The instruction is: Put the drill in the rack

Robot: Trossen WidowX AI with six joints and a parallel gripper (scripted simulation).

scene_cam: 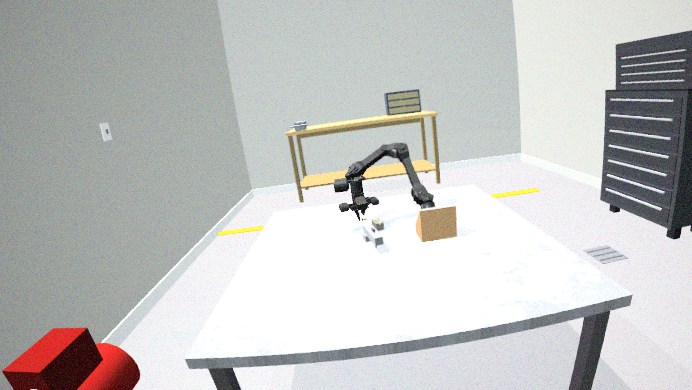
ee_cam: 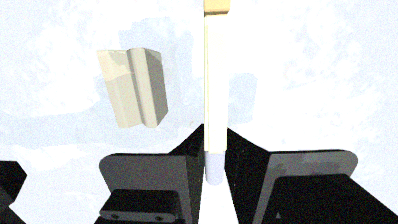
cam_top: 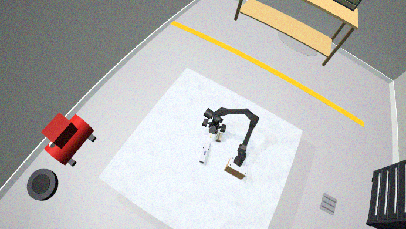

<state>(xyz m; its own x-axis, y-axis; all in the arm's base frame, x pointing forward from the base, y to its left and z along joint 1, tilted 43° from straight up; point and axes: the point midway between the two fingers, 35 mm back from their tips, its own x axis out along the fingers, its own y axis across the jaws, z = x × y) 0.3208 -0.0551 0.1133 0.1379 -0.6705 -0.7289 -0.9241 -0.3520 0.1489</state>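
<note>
The rack block is 80 mm behind my gripper tip, 10 mm to the left of it and 20 mm below it. From my gripper tip the other things lie so: grey fixture (70 mm behind, 190 mm to the left); dark blue piece (80 mm behind, 210 mm to the left, 10 mm above).
</note>
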